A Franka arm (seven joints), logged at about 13 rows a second.
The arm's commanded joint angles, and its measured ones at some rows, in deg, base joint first. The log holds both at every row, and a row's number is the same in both.
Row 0, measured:
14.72 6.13 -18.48 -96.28 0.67 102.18 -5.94
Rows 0 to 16, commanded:
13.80 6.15 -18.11 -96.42 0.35 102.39 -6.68
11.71 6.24 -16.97 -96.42 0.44 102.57 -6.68
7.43 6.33 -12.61 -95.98 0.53 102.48 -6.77
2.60 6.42 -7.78 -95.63 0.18 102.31 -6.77
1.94 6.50 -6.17 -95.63 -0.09 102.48 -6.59
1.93 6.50 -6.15 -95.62 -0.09 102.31 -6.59
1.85 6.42 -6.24 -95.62 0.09 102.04 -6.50
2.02 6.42 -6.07 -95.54 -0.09 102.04 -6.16
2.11 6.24 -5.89 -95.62 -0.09 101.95 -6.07
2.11 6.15 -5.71 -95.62 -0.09 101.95 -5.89
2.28 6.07 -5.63 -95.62 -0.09 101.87 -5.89
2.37 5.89 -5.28 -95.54 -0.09 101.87 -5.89
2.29 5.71 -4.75 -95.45 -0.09 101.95 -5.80
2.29 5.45 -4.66 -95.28 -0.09 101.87 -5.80
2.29 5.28 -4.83 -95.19 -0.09 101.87 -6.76
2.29 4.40 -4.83 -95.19 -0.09 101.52 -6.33
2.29 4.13 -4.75 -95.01 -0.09 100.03 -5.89
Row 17, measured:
3.17 5.77 -5.66 -95.25 0.61 102.12 -6.02
